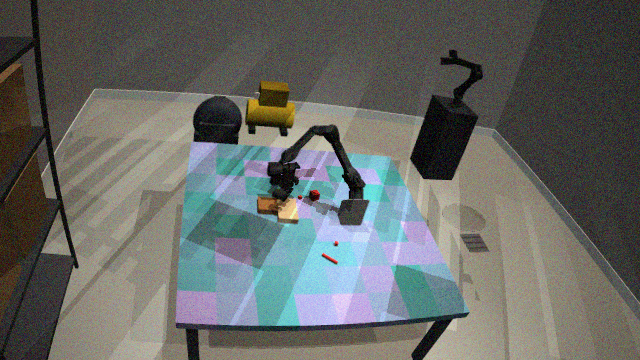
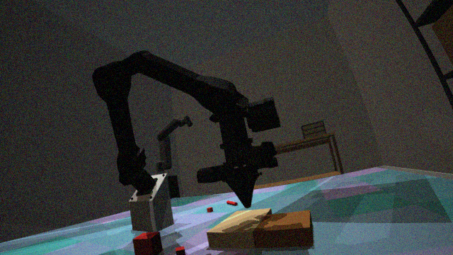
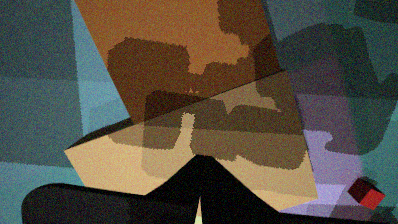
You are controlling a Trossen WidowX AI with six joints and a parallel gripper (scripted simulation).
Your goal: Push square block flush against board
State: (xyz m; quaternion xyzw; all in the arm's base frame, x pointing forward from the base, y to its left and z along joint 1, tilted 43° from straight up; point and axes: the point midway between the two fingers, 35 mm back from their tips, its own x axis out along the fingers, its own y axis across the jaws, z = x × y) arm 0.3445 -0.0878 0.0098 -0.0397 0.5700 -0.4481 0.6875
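The board is 4 cm below my gripper tip, 2 cm to the left of it and 2 cm behind it. From my gripper tip the other things lie so: square block 7 cm ahead, 4 cm below, 2 cm to the right; then red stick 34 cm to the left, 16 cm behind, 5 cm below.
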